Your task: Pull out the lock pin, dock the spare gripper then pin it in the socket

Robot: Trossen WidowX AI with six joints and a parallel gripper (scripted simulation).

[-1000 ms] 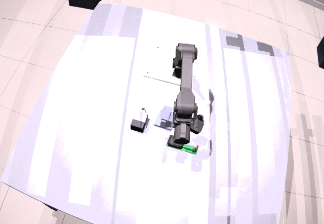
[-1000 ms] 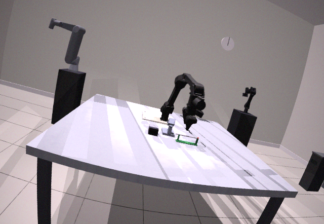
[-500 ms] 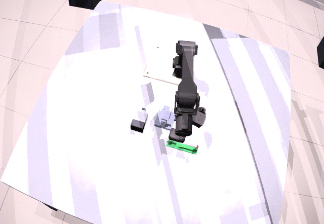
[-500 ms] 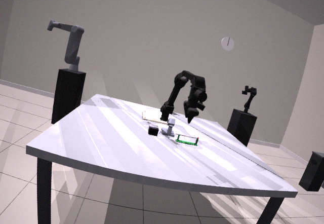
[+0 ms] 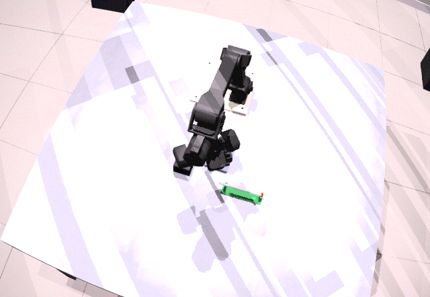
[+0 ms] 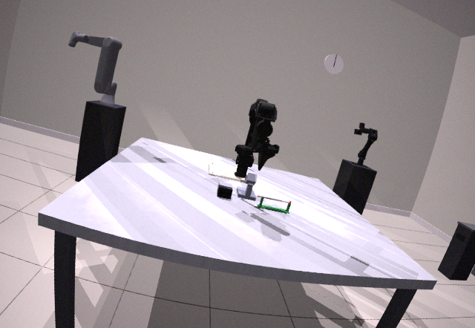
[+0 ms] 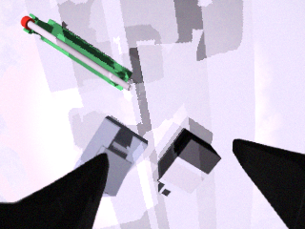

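My gripper tip is now 120 mm above the spare gripper, 80 mm to the left of it and 60 mm past it. From my gripper tip the other things lie so: grey mount: 90 mm below, 90 mm behind, 30 mm to the left; green cradle: 140 mm to the left, 120 mm below.
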